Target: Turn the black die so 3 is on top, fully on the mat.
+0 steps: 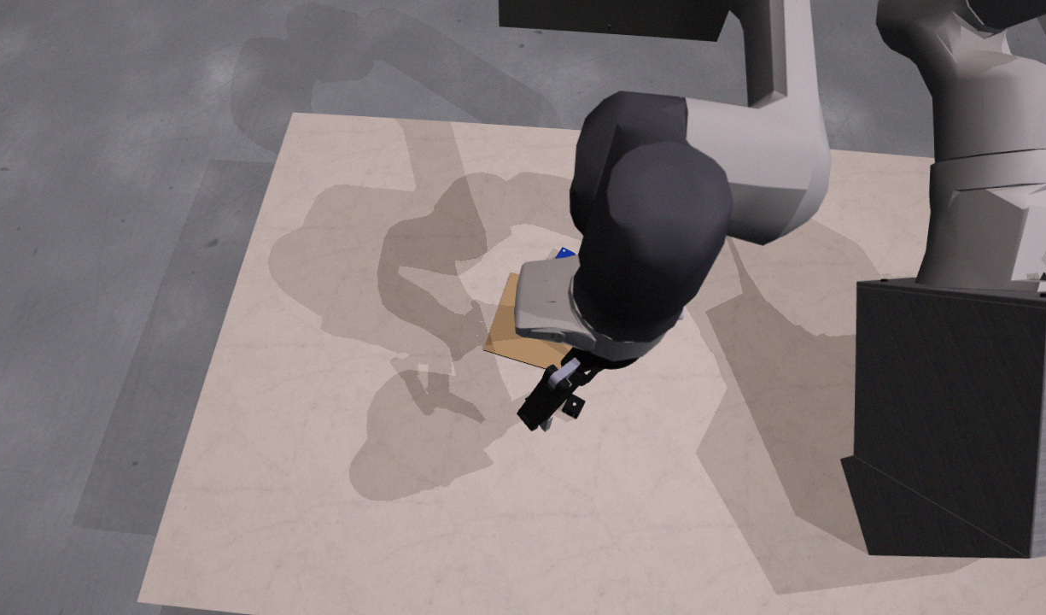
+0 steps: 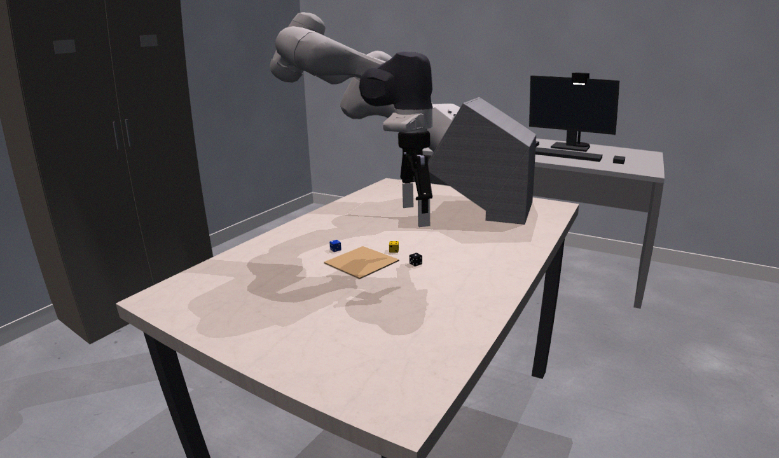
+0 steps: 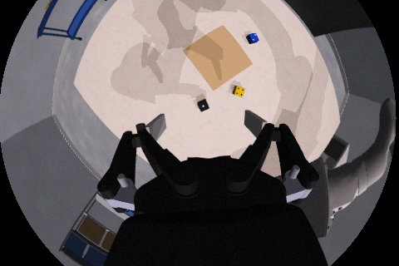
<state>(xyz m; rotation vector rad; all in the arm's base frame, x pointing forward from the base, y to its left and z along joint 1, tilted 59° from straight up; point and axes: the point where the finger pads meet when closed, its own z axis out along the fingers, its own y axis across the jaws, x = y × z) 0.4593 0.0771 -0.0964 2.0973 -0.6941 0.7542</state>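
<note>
The black die lies 130 mm below my hand. Also, from my hand: tan mat 140 mm below, 130 mm to the right, 60 mm ahead; blue die 240 mm to the right, 130 mm below, 30 mm ahead; yellow die 130 mm below, 90 mm to the right, 40 mm behind.
</note>
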